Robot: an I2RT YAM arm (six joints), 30 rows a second.
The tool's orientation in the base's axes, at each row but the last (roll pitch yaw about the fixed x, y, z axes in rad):
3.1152 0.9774 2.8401
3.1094 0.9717 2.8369
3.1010 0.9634 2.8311
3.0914 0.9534 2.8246
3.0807 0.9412 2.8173
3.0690 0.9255 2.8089
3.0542 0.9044 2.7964
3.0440 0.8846 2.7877
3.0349 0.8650 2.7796
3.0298 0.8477 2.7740
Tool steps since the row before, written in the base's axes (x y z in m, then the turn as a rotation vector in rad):
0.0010 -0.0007 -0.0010 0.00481 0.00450 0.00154
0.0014 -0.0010 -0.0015 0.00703 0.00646 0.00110
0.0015 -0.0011 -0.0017 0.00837 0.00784 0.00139
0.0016 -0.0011 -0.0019 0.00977 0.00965 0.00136
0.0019 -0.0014 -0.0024 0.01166 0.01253 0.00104
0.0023 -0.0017 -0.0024 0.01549 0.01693 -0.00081
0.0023 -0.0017 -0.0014 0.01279 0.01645 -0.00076
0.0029 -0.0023 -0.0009 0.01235 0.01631 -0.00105
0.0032 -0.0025 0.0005 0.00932 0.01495 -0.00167
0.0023 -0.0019 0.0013 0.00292 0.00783 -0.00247
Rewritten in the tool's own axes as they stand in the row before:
0.0002 -0.0004 0.0015 -0.00310 0.00567 0.00199
0.0003 -0.0006 0.0022 -0.00360 0.00816 0.00358
0.0004 -0.0007 0.0024 -0.00432 0.00986 0.00419
0.0005 -0.0007 0.0026 -0.00474 0.01198 0.00494
0.0006 -0.0009 0.0032 -0.00500 0.01525 0.00603
0.0003 -0.0011 0.0036 -0.00483 0.02044 0.00927
-0.0006 -0.0011 0.0029 -0.00340 0.01925 0.00726
-0.0015 -0.0015 0.0032 -0.00295 0.01897 0.00714
-0.0029 -0.0015 0.0025 -0.00095 0.01679 0.00551
-0.0028 -0.0011 0.0011 0.00191 0.00813 0.00249

